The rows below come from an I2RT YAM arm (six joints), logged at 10 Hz.
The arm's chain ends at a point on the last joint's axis. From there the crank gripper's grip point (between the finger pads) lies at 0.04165 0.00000 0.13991 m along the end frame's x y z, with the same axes.
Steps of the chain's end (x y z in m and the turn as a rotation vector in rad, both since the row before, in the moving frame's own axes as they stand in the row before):
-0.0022, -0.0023, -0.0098, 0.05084, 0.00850, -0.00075
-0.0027, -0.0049, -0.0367, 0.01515, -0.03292, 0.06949
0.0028, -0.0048, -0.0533, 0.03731, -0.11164, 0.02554
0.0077, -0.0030, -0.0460, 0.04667, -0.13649, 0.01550
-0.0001, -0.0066, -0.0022, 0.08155, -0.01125, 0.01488
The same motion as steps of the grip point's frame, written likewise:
-0.0010, -0.0094, -0.0103, 0.05084, 0.00850, -0.00075
-0.0074, -0.0043, -0.0354, 0.01515, -0.03292, 0.06949
-0.0130, -0.0092, -0.0496, 0.03731, -0.11164, 0.02554
-0.0117, -0.0091, -0.0418, 0.04667, -0.13649, 0.01550
-0.0016, -0.0174, -0.0022, 0.08155, -0.01125, 0.01488

